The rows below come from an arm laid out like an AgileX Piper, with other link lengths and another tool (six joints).
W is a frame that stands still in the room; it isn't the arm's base.
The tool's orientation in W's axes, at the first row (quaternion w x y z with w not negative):
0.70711 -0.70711 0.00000 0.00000
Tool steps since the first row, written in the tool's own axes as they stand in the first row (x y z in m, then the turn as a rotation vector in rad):
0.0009 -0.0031 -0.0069 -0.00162 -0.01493 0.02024
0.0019 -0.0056 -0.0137 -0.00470 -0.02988 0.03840
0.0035 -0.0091 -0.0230 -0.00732 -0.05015 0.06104
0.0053 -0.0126 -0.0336 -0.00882 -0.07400 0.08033
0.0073 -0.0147 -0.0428 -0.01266 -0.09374 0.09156
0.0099 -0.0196 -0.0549 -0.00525 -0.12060 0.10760
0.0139 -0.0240 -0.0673 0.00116 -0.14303 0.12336
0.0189 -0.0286 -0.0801 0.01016 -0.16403 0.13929
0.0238 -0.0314 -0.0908 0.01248 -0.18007 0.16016
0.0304 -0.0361 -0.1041 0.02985 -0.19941 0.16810
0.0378 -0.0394 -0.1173 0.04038 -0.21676 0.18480
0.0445 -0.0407 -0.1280 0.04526 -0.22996 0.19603
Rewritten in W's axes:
0.0009 -0.0069 0.0031 -0.00162 0.02024 0.01493
0.0019 -0.0137 0.0056 -0.00470 0.03840 0.02988
0.0035 -0.0230 0.0091 -0.00732 0.06104 0.05015
0.0053 -0.0336 0.0126 -0.00882 0.08033 0.07400
0.0073 -0.0428 0.0147 -0.01266 0.09156 0.09374
0.0099 -0.0549 0.0196 -0.00525 0.10760 0.12060
0.0139 -0.0673 0.0240 0.00116 0.12336 0.14303
0.0189 -0.0801 0.0286 0.01016 0.13929 0.16403
0.0238 -0.0908 0.0314 0.01248 0.16016 0.18007
0.0304 -0.1041 0.0361 0.02985 0.16810 0.19941
0.0378 -0.1173 0.0394 0.04038 0.18480 0.21676
0.0445 -0.1280 0.0407 0.04526 0.19603 0.22996

